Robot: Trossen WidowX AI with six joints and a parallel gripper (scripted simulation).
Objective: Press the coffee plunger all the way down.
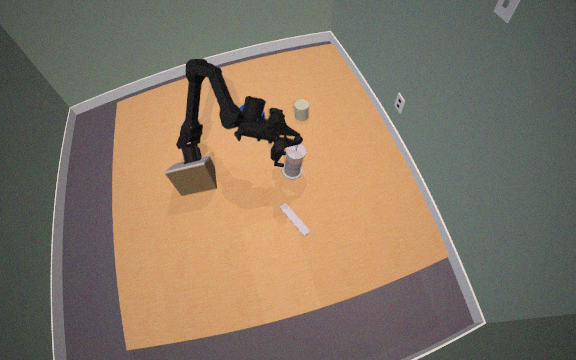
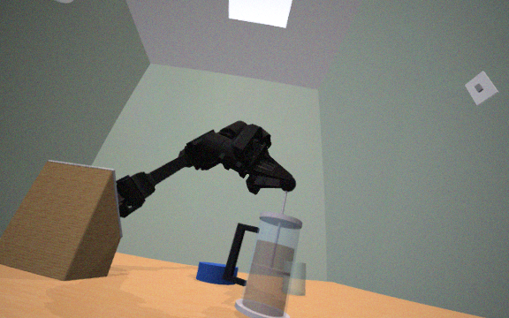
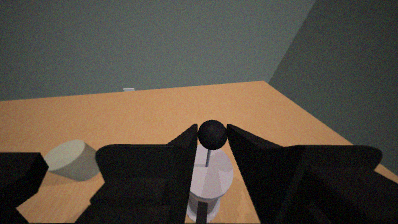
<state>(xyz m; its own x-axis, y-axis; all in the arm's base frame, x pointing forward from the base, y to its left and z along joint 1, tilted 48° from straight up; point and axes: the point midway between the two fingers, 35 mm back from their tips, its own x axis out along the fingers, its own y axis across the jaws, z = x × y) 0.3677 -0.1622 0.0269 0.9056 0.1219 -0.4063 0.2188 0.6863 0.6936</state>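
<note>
The coffee press lies 110 mm below my gripper tip, 40 mm behind it and 10 mm to the left of it.
</note>
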